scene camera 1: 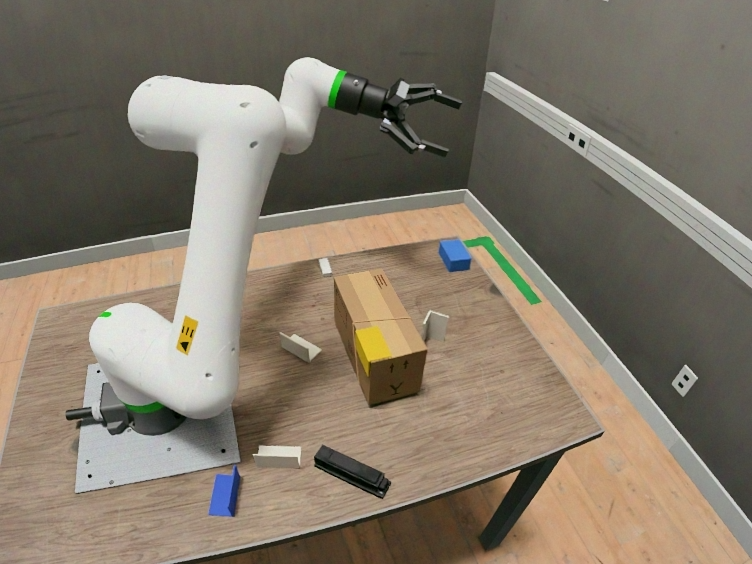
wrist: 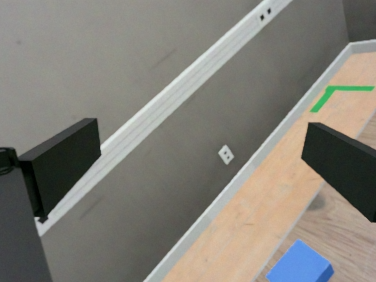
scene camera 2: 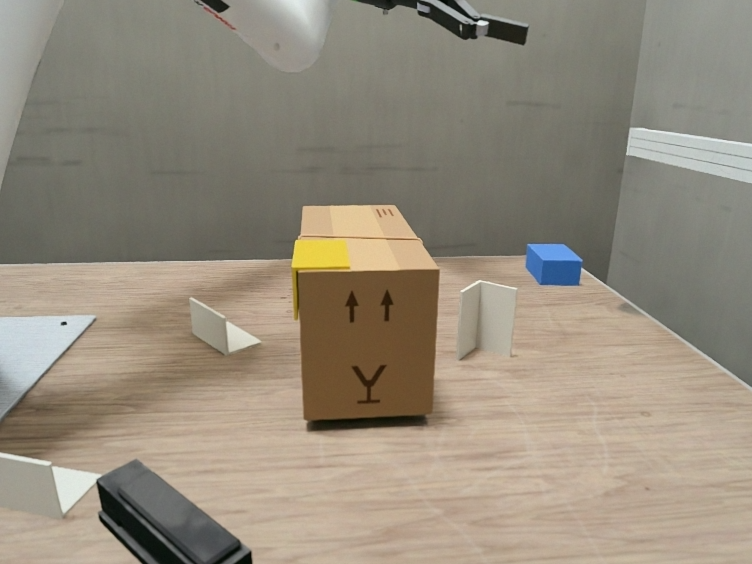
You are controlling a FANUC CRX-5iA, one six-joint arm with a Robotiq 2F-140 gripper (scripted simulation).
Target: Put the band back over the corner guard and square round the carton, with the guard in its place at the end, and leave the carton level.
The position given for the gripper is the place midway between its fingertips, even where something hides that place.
Observation:
In view: the gripper [scene camera 1: 454,128], a brown carton [scene camera 2: 368,335], a blue block [scene camera 2: 550,264] and a black tool [scene camera 1: 362,476].
The brown carton shows as well in scene camera 1 [scene camera 1: 400,375]. The blue block is seen too in scene camera 1 [scene camera 1: 453,253]. The gripper is seen too in the wrist view [wrist: 202,138]. The wrist view does not show the brown carton: it is out of frame. The wrist view misses the black tool: it is out of frame.

